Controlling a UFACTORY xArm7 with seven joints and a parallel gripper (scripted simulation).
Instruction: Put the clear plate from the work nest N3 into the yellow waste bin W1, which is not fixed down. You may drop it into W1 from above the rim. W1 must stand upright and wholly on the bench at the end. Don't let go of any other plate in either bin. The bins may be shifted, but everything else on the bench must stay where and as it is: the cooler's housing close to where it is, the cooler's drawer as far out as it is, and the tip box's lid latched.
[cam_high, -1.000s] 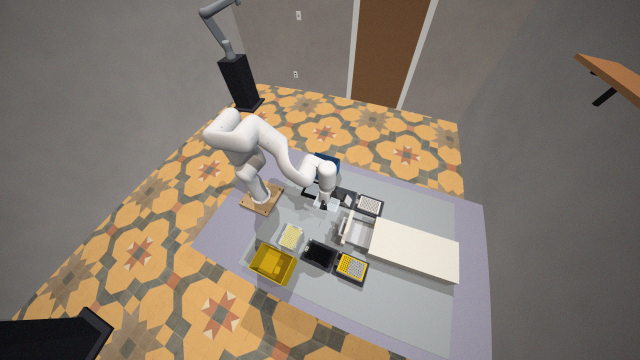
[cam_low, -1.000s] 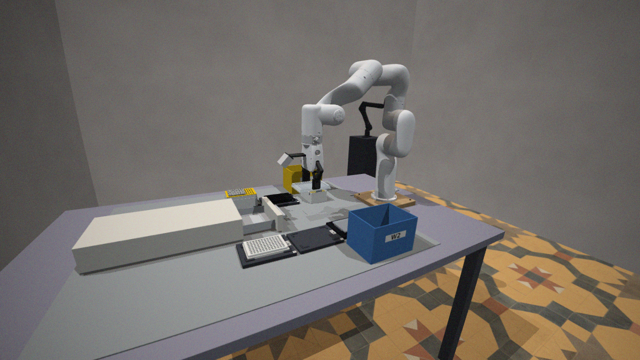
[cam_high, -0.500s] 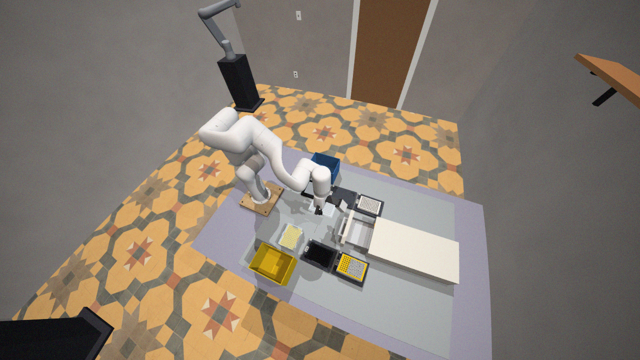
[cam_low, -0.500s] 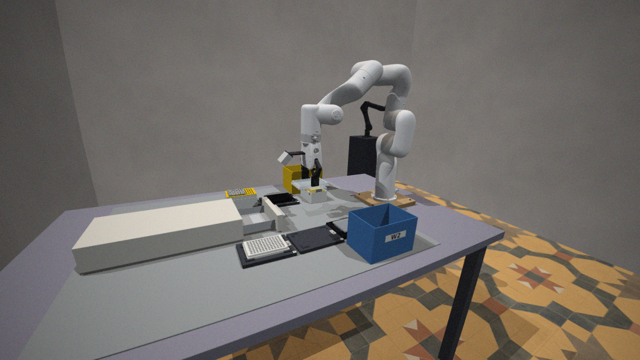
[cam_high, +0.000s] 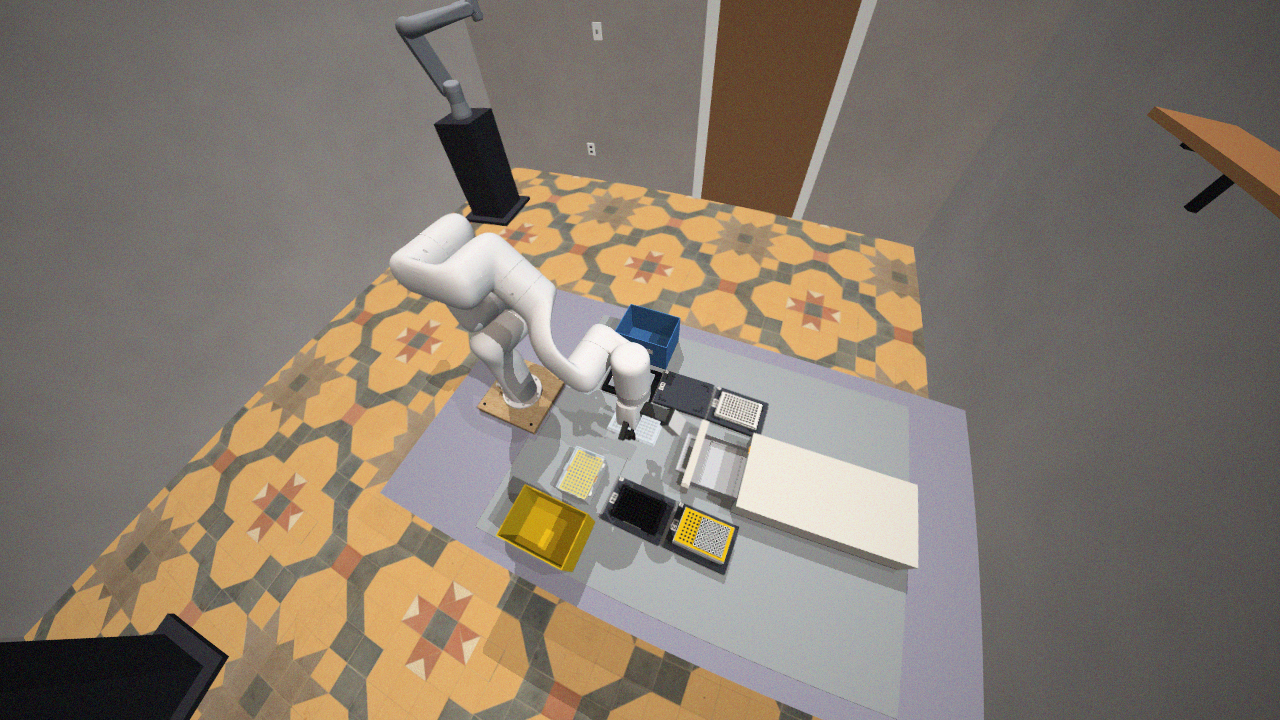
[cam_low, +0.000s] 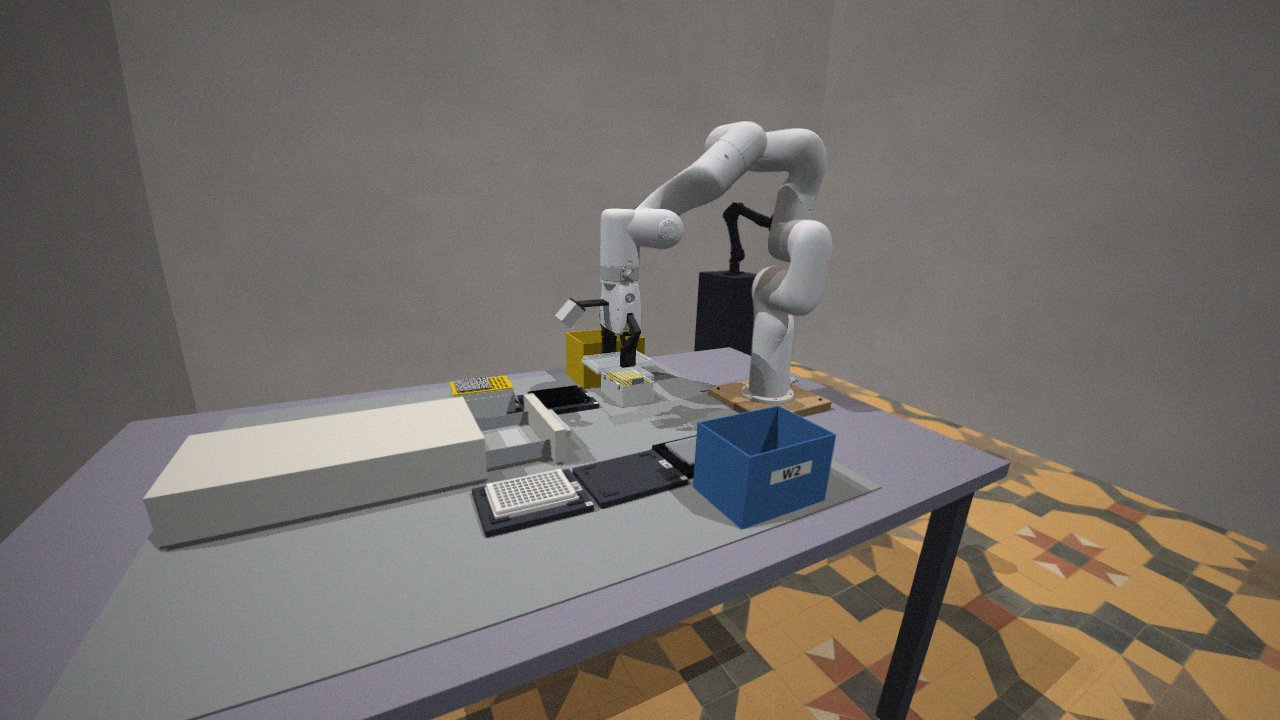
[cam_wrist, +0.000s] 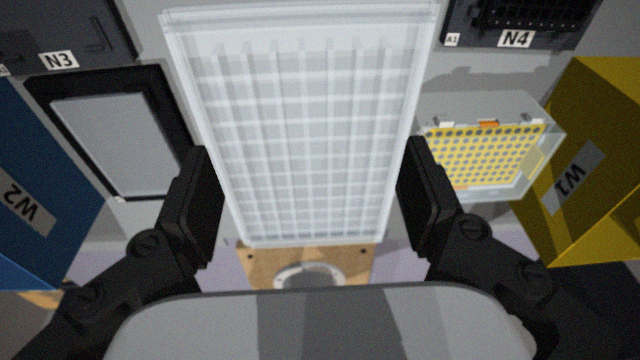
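Now: hand 140 mm past the yellow bin W1, 290 mm to the left of it and 120 mm above it. The rest, counted from my hand: black plate: 50 mm ahead, 180 mm to the right, 140 mm below; then drawer: 280 mm ahead, 20 mm to the right, 140 mm below; then clear plate: 10 mm below.
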